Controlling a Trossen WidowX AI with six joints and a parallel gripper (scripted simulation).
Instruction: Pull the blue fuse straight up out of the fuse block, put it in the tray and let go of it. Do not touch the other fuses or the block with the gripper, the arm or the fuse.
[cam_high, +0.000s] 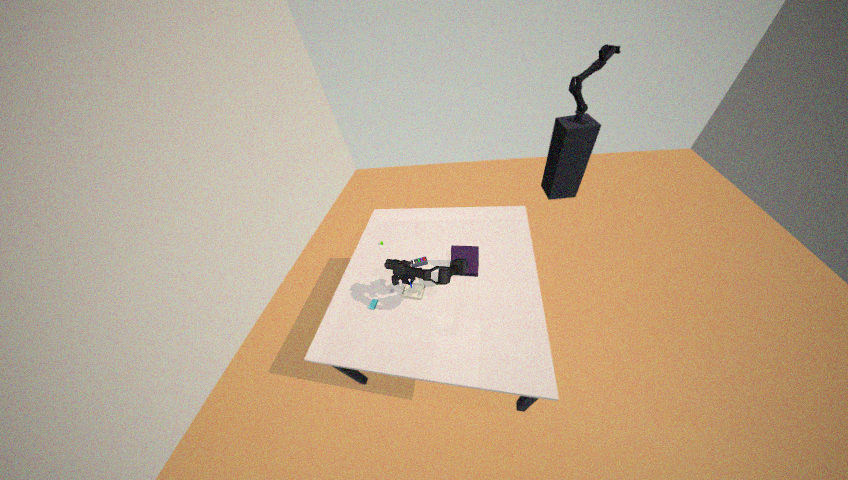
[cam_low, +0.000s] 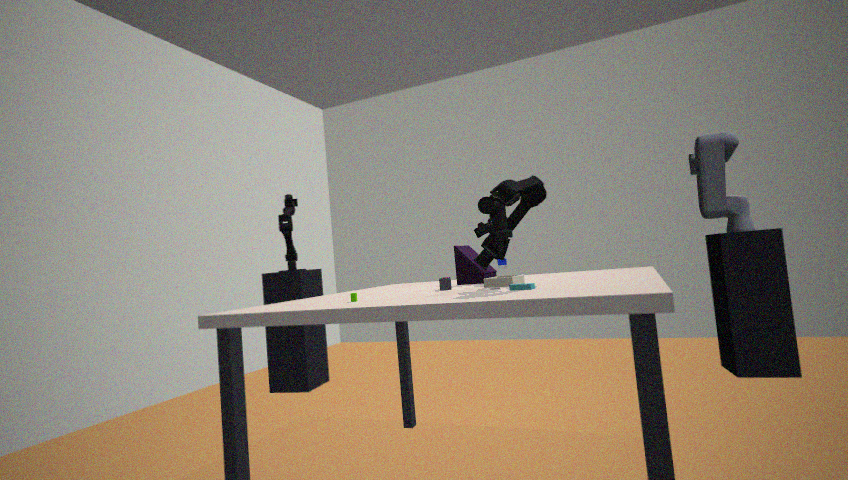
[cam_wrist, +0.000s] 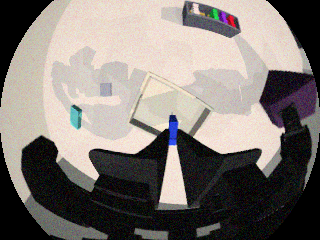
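Right now the blue fuse is 10 mm below my gripper tip. Also, from my gripper tip: green fuse: 30 mm behind, 220 mm to the right, 60 mm below; grey-blue square: 140 mm ahead, 10 mm to the right, 90 mm below; pale square tray: 80 mm below.
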